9 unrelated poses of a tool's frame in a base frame.
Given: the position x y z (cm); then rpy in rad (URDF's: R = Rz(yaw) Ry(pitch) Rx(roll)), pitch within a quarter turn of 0, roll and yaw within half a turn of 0.
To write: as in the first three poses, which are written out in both.
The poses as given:
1: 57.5, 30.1, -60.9, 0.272, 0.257, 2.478
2: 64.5, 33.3, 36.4, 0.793, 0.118, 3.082
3: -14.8, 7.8, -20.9, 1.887, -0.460, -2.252
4: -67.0, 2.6, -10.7, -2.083, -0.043, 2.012
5: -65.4, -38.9, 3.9, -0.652, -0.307, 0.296
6: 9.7, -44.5, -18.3, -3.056, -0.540, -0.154
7: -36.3, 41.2, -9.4, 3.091, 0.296, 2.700
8: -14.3, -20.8, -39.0, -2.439, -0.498, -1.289
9: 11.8, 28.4, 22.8, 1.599, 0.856, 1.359
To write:
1: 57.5, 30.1, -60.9, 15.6, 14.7, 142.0
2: 64.5, 33.3, 36.4, 45.4, 6.8, 176.6
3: -14.8, 7.8, -20.9, 108.1, -26.4, -129.0
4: -67.0, 2.6, -10.7, -119.3, -2.5, 115.3
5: -65.4, -38.9, 3.9, -37.4, -17.6, 17.0
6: 9.7, -44.5, -18.3, -175.1, -30.9, -8.8
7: -36.3, 41.2, -9.4, 177.1, 17.0, 154.7
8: -14.3, -20.8, -39.0, -139.7, -28.5, -73.9
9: 11.8, 28.4, 22.8, 91.6, 49.0, 77.9
